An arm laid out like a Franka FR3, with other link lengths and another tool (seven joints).
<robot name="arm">
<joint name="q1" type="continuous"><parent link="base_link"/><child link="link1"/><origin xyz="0 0 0.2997" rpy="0 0 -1.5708"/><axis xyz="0 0 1"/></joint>
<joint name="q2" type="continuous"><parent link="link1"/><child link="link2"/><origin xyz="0 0 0" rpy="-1.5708 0 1.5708"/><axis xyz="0 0 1"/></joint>
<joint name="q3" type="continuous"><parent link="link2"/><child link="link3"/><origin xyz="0 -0.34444 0" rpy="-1.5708 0 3.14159"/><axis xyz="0 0 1"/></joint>
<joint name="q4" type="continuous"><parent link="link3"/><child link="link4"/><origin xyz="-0.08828 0 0" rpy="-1.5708 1.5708 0"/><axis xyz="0 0 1"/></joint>
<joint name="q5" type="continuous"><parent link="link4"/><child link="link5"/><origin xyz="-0.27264 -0.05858 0" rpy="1.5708 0 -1.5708"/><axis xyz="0 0 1"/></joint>
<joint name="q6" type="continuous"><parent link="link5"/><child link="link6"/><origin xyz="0 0 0" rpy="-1.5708 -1.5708 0"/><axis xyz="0 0 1"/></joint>
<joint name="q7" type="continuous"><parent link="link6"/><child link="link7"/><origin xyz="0 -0.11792 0" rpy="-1.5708 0 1.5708"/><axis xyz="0 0 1"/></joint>
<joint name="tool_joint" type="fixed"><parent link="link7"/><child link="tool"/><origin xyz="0.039 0.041 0.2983" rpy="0 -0.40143 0.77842"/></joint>
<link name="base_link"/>
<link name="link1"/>
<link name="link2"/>
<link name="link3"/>
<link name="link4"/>
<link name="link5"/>
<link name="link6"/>
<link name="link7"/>
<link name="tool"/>
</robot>
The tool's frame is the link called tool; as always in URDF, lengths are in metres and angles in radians. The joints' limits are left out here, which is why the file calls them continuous.
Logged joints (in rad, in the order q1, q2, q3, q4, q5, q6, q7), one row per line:
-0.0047, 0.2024, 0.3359, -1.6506, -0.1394, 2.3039, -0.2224
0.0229, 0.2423, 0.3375, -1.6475, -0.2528, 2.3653, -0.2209
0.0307, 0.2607, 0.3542, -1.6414, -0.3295, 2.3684, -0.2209
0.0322, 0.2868, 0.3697, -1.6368, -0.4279, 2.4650, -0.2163
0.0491, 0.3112, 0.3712, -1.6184, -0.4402, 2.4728, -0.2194
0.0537, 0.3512, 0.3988, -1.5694, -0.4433, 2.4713, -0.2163
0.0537, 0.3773, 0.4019, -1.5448, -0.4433, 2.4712, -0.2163
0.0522, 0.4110, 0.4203, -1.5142, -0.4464, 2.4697, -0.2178
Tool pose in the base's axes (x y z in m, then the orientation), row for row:
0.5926, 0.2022, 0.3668, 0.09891, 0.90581, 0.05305, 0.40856
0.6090, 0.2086, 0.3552, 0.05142, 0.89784, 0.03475, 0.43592
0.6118, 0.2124, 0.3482, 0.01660, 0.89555, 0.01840, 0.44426
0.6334, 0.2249, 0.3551, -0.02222, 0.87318, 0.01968, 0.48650
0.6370, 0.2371, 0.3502, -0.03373, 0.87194, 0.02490, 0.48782
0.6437, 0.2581, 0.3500, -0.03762, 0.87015, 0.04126, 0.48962
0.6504, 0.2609, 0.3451, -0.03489, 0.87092, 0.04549, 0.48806
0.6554, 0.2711, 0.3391, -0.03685, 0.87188, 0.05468, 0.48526
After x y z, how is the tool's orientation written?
As a quaternion, x y z w.
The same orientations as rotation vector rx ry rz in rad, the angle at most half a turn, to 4 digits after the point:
0.2492, 2.2824, 0.1337
0.1280, 2.2341, 0.0865
0.0412, 2.2200, 0.0456
-0.0541, 2.1242, 0.0479
-0.0820, 2.1200, 0.0605
-0.0914, 2.1139, 0.1002
-0.0848, 2.1173, 0.1106
-0.0897, 2.1222, 0.1331

